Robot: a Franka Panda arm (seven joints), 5 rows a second.
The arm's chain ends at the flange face. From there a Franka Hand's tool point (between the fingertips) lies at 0.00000 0.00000 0.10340 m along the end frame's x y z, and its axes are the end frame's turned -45 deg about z.
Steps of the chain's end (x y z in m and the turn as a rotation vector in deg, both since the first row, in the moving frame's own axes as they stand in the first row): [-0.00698, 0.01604, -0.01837, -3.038, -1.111, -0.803]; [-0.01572, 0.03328, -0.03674, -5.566, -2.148, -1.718]
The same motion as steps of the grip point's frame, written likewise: [-0.02155, 0.00890, -0.01853, -1.363, -2.934, -0.803]; [-0.04441, 0.01692, -0.03730, -2.417, -5.455, -1.718]
